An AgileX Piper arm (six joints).
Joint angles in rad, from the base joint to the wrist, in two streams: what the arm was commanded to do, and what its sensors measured. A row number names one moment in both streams.
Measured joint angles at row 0: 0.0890, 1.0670, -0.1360, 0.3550, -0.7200, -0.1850
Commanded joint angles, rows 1 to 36: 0.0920, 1.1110, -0.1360, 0.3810, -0.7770, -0.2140; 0.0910, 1.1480, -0.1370, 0.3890, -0.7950, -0.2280; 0.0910, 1.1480, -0.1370, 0.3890, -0.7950, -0.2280; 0.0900, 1.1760, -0.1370, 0.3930, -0.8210, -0.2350; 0.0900, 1.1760, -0.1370, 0.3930, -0.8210, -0.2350; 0.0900, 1.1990, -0.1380, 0.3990, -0.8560, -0.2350; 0.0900, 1.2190, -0.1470, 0.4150, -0.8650, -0.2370; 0.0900, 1.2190, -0.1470, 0.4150, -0.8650, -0.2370; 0.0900, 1.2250, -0.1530, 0.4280, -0.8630, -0.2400; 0.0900, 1.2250, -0.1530, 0.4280, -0.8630, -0.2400; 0.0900, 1.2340, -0.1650, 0.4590, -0.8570, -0.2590; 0.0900, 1.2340, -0.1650, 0.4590, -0.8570, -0.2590; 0.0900, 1.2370, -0.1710, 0.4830, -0.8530, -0.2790; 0.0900, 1.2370, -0.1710, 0.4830, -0.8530, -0.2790; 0.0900, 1.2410, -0.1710, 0.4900, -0.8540, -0.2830; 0.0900, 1.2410, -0.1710, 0.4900, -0.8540, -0.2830; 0.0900, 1.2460, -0.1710, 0.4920, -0.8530, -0.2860; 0.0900, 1.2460, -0.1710, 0.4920, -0.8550, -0.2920; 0.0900, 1.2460, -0.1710, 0.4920, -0.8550, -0.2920; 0.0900, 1.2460, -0.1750, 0.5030, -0.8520, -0.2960; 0.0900, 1.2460, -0.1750, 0.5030, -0.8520, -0.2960; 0.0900, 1.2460, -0.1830, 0.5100, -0.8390, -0.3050; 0.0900, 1.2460, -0.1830, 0.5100, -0.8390, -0.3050; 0.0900, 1.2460, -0.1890, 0.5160, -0.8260, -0.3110; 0.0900, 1.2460, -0.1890, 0.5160, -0.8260, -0.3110; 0.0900, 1.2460, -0.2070, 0.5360, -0.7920, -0.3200; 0.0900, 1.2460, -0.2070, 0.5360, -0.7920, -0.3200; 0.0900, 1.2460, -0.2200, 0.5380, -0.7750, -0.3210; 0.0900, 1.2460, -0.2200, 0.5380, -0.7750, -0.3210; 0.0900, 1.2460, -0.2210, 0.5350, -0.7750, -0.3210; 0.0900, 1.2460, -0.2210, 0.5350, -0.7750, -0.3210; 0.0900, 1.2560, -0.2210, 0.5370, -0.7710, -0.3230; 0.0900, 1.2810, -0.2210, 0.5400, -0.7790, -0.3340; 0.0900, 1.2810, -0.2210, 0.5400, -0.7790, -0.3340; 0.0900, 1.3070, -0.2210, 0.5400, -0.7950, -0.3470; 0.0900, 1.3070, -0.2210, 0.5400, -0.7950, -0.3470
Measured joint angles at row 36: 0.0890, 1.2810, -0.2130, 0.5360, -0.7800, -0.3230
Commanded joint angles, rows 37 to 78: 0.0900, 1.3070, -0.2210, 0.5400, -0.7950, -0.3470; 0.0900, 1.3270, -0.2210, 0.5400, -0.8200, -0.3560; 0.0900, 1.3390, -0.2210, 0.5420, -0.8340, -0.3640; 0.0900, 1.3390, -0.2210, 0.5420, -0.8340, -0.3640; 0.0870, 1.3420, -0.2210, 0.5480, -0.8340, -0.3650; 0.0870, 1.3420, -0.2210, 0.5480, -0.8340, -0.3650; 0.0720, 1.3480, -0.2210, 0.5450, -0.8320, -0.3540; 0.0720, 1.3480, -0.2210, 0.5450, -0.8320, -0.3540; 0.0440, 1.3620, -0.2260, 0.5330, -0.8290, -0.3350; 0.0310, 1.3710, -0.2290, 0.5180, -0.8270, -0.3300; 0.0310, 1.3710, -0.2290, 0.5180, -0.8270, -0.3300; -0.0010, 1.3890, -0.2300, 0.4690, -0.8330, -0.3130; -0.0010, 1.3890, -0.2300, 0.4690, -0.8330, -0.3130; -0.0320, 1.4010, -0.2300, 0.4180, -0.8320, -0.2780; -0.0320, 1.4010, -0.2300, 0.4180, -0.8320, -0.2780; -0.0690, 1.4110, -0.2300, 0.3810, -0.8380, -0.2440; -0.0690, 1.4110, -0.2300, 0.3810, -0.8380, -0.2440; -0.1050, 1.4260, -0.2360, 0.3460, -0.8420, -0.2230; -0.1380, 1.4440, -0.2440, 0.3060, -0.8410, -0.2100; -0.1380, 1.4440, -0.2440, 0.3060, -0.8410, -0.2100; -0.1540, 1.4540, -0.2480, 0.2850, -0.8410, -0.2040; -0.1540, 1.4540, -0.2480, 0.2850, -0.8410, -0.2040; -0.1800, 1.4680, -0.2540, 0.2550, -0.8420, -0.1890; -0.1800, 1.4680, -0.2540, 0.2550, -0.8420, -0.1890; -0.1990, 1.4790, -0.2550, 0.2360, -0.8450, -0.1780; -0.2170, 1.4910, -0.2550, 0.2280, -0.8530, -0.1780; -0.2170, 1.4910, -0.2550, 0.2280, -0.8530, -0.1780; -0.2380, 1.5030, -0.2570, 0.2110, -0.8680, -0.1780; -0.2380, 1.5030, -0.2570, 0.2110, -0.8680, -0.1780; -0.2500, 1.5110, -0.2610, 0.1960, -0.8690, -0.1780; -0.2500, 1.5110, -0.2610, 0.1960, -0.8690, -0.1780; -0.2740, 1.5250, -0.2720, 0.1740, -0.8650, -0.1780; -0.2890, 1.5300, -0.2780, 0.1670, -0.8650, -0.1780; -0.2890, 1.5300, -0.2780, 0.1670, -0.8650, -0.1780; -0.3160, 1.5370, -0.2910, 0.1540, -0.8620, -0.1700; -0.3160, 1.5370, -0.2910, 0.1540, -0.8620, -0.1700; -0.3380, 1.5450, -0.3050, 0.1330, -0.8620, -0.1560; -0.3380, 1.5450, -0.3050, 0.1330, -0.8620, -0.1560; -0.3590, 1.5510, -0.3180, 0.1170, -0.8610, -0.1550; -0.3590, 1.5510, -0.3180, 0.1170, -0.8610, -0.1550; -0.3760, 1.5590, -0.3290, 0.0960, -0.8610, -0.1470; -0.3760, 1.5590, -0.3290, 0.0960, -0.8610, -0.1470
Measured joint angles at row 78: -0.3500, 1.5530, -0.3100, 0.1300, -0.8490, -0.1590
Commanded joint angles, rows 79 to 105: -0.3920, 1.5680, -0.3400, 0.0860, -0.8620, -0.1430; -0.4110, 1.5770, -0.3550, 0.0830, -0.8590, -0.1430; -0.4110, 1.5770, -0.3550, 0.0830, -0.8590, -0.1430; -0.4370, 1.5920, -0.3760, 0.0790, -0.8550, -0.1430; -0.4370, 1.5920, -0.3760, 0.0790, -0.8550, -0.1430; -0.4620, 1.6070, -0.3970, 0.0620, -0.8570, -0.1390; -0.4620, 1.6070, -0.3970, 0.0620, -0.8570, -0.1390; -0.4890, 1.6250, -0.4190, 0.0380, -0.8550, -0.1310; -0.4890, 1.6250, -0.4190, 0.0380, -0.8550, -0.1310; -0.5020, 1.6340, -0.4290, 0.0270, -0.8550, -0.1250; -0.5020, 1.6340, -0.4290, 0.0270, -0.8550, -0.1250; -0.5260, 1.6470, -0.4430, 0.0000, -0.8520, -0.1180; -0.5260, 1.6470, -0.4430, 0.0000, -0.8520, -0.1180; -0.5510, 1.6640, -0.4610, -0.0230, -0.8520, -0.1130; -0.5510, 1.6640, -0.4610, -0.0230, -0.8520, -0.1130; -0.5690, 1.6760, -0.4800, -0.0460, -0.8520, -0.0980; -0.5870, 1.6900, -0.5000, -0.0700, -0.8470, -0.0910; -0.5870, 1.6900, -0.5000, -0.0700, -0.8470, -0.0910; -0.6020, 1.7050, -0.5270, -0.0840, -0.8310, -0.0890; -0.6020, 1.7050, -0.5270, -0.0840, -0.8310, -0.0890; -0.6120, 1.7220, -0.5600, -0.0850, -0.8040, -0.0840; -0.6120, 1.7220, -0.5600, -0.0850, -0.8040, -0.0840; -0.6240, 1.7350, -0.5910, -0.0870, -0.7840, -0.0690; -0.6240, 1.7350, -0.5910, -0.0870, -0.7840, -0.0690; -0.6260, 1.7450, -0.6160, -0.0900, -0.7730, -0.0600; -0.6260, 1.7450, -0.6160, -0.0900, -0.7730, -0.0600; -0.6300, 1.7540, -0.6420, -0.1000, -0.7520, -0.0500
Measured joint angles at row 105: -0.6210, 1.7460, -0.6030, -0.0770, -0.7800, -0.0680
